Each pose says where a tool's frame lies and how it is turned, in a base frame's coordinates. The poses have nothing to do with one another.
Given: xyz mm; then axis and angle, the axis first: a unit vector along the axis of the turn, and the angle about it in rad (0 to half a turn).
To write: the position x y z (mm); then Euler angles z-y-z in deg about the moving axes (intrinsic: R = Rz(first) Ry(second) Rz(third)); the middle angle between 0 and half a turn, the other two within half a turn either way. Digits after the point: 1 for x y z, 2 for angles.
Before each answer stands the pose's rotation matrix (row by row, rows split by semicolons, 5 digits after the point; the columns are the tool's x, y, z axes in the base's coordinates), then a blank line. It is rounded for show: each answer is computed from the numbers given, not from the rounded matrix.
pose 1, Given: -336.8 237.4 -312.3 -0.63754 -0.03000 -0.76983 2.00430
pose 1, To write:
0.15714 0.72578 0.66974; -0.67146 -0.41877 0.61136; 0.72419 -0.54577 0.42153

-336.8 237.4 -312.3 42.39 65.07 -143.00
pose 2, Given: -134.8 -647.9 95.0 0.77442 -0.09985 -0.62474 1.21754
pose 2, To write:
0.73820 0.53559 -0.41012; -0.63674 0.35248 -0.68580; -0.22275 0.76740 0.60123

-134.8 -647.9 95.0 -120.88 53.04 73.81
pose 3, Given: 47.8 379.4 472.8 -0.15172 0.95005 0.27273 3.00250
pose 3, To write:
-0.94453 -0.32470 0.04936; -0.24908 0.80614 0.53675; -0.21408 0.49468 -0.84230

47.8 379.4 472.8 84.75 147.38 66.60
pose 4, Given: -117.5 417.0 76.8 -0.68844 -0.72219 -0.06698 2.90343
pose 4, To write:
-0.03725 0.99614 -0.07946; 0.96454 0.05663 0.25780; 0.26130 -0.06704 -0.96293

-117.5 417.0 76.8 107.13 164.35 -165.61
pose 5, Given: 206.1 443.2 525.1 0.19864 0.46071 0.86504 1.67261
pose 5, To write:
-0.05817 -0.75974 0.64762; 0.96137 0.13219 0.24143; -0.26903 0.63665 0.72271

206.1 443.2 525.1 20.44 43.72 67.09
